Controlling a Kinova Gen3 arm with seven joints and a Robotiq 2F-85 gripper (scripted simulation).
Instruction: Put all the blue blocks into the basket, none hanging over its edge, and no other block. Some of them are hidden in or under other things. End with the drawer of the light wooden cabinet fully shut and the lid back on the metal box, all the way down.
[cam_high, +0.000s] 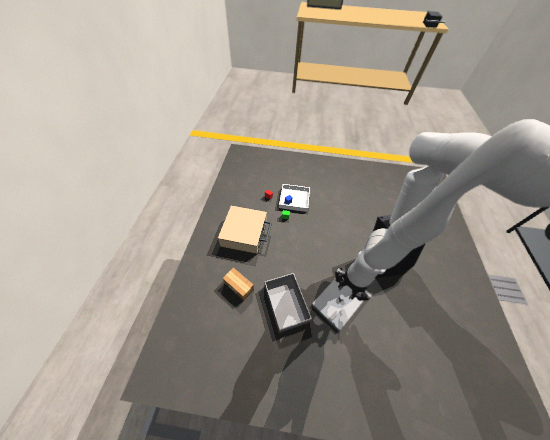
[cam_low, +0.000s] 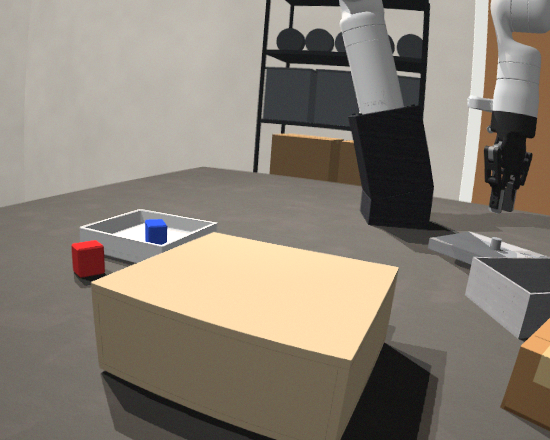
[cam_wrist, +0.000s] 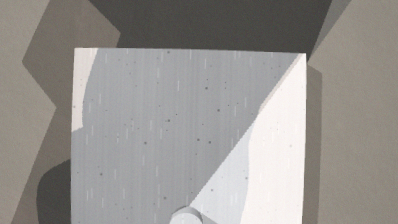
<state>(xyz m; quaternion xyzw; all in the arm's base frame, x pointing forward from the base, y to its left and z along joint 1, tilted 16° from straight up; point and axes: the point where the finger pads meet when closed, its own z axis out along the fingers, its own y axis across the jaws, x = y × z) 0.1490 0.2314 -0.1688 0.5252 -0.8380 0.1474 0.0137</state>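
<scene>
Right now my hand is 8 cm above the lid. The rest, counted from my hand: grey metal box: 19 cm ahead, 8 cm to the left, 7 cm below; brown box: 39 cm ahead, 8 cm to the left, 6 cm below; drawer: 45 cm ahead, 16 cm to the right, 7 cm below.
</scene>
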